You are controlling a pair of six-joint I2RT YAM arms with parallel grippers.
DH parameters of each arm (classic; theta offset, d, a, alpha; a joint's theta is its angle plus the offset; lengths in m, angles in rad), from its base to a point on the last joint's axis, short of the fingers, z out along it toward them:
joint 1: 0 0.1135 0.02 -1.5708
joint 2: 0 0 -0.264 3.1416
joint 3: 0.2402 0 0.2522 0
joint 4: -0.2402 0 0.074 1.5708
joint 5: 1.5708 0 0 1.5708
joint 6: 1.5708 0.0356 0 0
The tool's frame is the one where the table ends.
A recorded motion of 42 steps. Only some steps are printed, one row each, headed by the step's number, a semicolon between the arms.
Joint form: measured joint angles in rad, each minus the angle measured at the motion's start. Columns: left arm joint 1, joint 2, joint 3, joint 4, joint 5, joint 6; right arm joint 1, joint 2, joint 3, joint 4, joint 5, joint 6.
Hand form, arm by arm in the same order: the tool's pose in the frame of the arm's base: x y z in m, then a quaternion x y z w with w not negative. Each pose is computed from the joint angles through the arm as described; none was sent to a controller.
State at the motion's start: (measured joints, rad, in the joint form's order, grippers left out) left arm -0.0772 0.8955 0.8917 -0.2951 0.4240 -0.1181; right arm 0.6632 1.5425 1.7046 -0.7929 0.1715 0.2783
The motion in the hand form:
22: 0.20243 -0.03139 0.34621 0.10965 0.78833 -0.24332 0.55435; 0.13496 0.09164 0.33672 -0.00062 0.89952 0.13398 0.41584
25: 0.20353 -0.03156 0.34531 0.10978 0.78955 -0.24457 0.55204; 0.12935 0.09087 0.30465 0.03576 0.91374 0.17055 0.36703
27: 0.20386 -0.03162 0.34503 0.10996 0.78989 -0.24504 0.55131; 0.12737 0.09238 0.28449 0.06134 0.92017 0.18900 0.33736
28: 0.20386 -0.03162 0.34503 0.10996 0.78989 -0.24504 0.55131; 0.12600 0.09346 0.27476 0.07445 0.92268 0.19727 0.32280
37: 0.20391 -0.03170 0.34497 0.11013 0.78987 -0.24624 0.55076; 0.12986 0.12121 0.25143 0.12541 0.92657 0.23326 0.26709
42: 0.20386 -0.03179 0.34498 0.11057 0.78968 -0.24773 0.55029; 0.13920 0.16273 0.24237 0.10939 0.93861 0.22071 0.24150
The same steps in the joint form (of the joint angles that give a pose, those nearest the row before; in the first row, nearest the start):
22: 0.0000 0.0111 0.0000 0.0080 0.0320 -0.0210; -0.0092 -0.6924 -0.7115 -0.0458 0.0950 0.2491
25: 0.0000 0.0160 0.0000 0.0080 0.0347 -0.0214; -0.0080 -0.7340 -0.8351 -0.0225 0.0194 0.3723
27: 0.0000 0.0175 0.0000 0.0080 0.0358 -0.0214; -0.0007 -0.7466 -0.9094 0.0049 -0.0164 0.4532
28: 0.0000 0.0175 0.0000 0.0080 0.0358 -0.0214; 0.0069 -0.7515 -0.9449 0.0191 -0.0305 0.4960
37: 0.0000 0.0179 0.0000 0.0080 0.0381 -0.0225; 0.1133 -0.6512 -0.9937 0.1183 -0.0439 0.7194
42: 0.0000 0.0179 0.0000 0.0080 0.0412 -0.0237; 0.2270 -0.4585 -0.9304 0.1812 -0.0084 0.7889

